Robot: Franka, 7 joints.
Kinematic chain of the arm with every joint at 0, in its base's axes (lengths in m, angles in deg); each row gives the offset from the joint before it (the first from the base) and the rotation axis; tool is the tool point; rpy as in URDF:
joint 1: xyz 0 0 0.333 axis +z
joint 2: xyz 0 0 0 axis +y
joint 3: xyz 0 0 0.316 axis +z
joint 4: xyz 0.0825 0 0 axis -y
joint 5: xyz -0.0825 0 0.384 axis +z
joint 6: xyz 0 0 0 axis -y
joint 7: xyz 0.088 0 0 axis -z
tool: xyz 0 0 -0.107 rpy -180 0 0
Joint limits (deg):
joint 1: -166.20..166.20
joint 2: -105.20..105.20
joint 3: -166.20..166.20
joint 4: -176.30..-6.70
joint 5: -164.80..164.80
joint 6: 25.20..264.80
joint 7: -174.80..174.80
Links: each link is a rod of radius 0.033 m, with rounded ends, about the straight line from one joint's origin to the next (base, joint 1, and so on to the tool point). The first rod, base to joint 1, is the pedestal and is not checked.
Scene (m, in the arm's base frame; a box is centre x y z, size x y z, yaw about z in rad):
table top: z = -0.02
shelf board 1: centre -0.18 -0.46 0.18 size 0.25 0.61 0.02 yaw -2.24
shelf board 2: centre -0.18 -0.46 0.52 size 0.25 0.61 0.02 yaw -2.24
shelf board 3: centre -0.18 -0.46 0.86 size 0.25 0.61 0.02 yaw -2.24
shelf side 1: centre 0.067 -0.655 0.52 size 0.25 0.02 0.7 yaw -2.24
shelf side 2: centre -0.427 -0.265 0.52 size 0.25 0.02 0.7 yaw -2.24
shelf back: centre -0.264 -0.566 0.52 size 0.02 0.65 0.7 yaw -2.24
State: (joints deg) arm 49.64 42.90 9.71 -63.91 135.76 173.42 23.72
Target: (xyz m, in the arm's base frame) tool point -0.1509 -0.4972 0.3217
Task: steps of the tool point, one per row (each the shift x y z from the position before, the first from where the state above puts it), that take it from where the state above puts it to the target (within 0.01 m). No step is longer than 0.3 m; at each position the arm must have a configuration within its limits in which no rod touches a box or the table.
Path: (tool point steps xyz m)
1: 0.1232 -0.2187 -0.0949
2: 0.0256 -0.2618 -0.0515
3: -0.0835 -0.2403 -0.0108
4: -0.1650 -0.1617 0.0188
5: -0.1924 -0.0552 0.0340
6: -0.1627 0.0418 0.0360
7: -0.0453 -0.0720 -0.0093
8: -0.0548 -0.0705 -0.0004
9: -0.0633 -0.0641 0.0097

